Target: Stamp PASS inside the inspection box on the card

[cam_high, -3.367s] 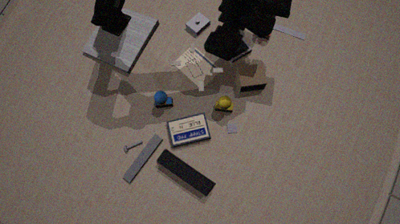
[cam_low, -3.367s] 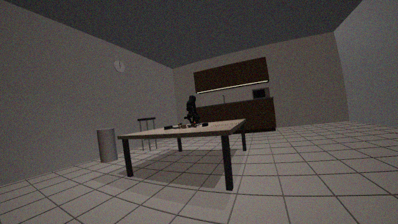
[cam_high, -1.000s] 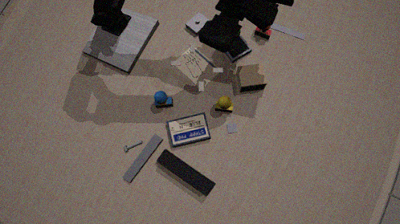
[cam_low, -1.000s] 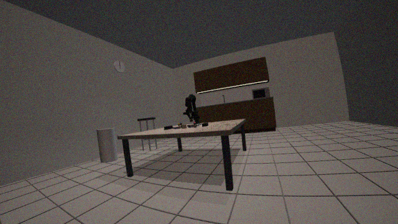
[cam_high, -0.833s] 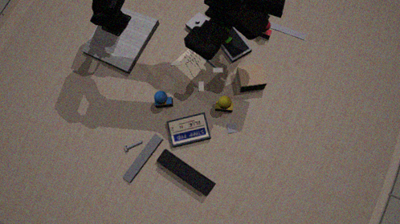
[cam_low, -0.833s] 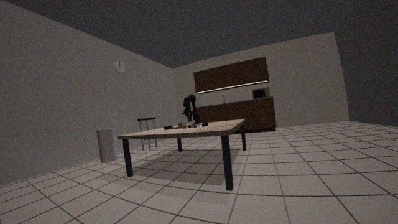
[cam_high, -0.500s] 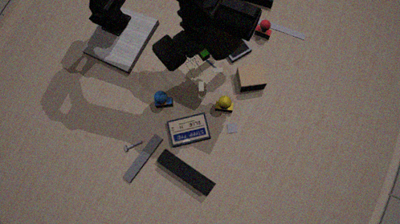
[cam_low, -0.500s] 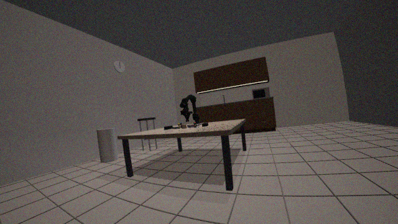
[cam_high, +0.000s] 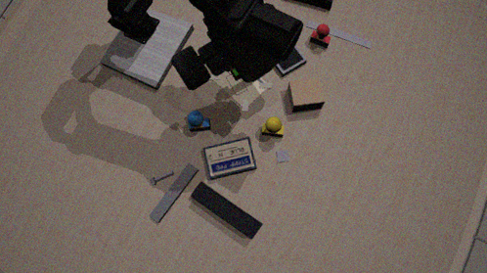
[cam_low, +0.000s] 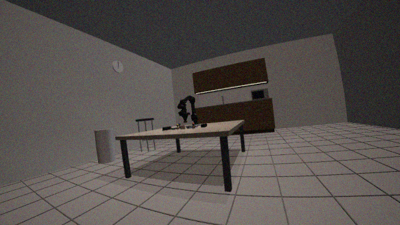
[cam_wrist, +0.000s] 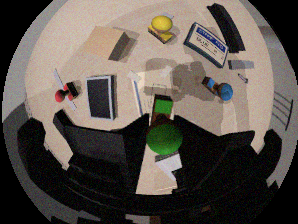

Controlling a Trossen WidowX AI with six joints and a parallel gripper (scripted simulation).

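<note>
Right now the white lined card is 10 mm to the left of my gripper tip and 90 mm below it. The rest, counted from my gripper tip: green-knobbed stamp right at my gripper tip; blue stamp 20 mm behind, 110 mm to the right, 70 mm below; yellow stamp 110 mm ahead, 60 mm to the right, 70 mm below.
</note>
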